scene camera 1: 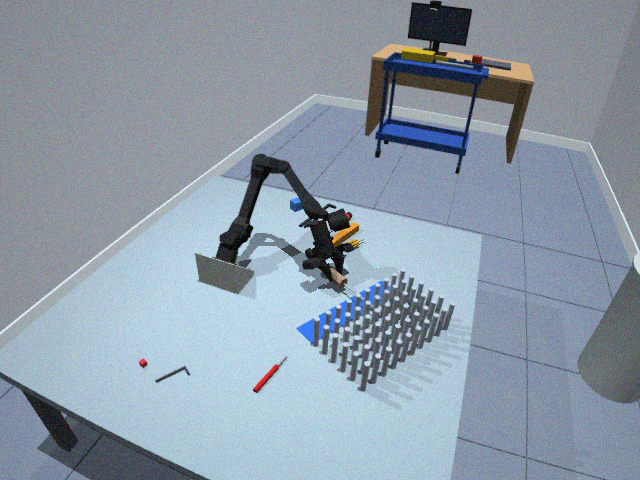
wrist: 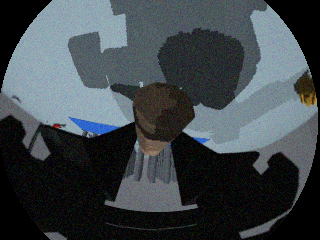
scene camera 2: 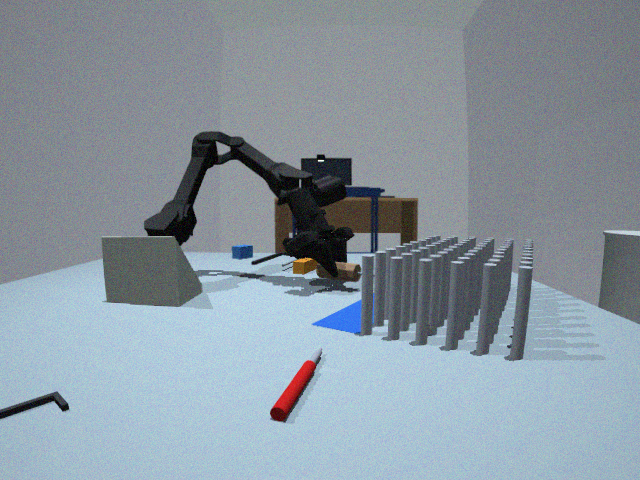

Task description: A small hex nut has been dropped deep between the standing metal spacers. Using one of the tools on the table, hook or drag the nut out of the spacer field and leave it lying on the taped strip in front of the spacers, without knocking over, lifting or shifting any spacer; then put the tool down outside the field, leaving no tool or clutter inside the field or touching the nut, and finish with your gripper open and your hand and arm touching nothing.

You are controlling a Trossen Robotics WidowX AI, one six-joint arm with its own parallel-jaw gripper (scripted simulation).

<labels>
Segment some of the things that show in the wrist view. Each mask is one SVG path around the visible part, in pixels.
My gripper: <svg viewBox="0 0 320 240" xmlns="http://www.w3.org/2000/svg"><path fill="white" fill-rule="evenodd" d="M0 119L1 156L17 199L33 223L48 225L67 240L267 240L288 213L268 232L241 239L240 232L284 215L293 208L299 191L300 168L283 152L275 153L267 161L267 171L259 175L253 167L259 151L213 152L181 131L171 141L181 205L196 204L197 208L152 212L112 207L104 203L116 200L129 156L135 149L135 121L96 137L41 124L41 139L51 151L41 161L41 169L23 144L23 123L15 116Z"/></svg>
A pick tool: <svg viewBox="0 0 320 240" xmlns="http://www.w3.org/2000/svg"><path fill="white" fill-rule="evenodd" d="M177 85L152 83L144 85L144 87L140 87L136 91L135 99L132 101L133 119L135 119L137 143L139 143L140 151L147 155L145 157L148 157L148 155L159 155L195 119L195 109L193 109L191 97L185 95Z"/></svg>
</labels>
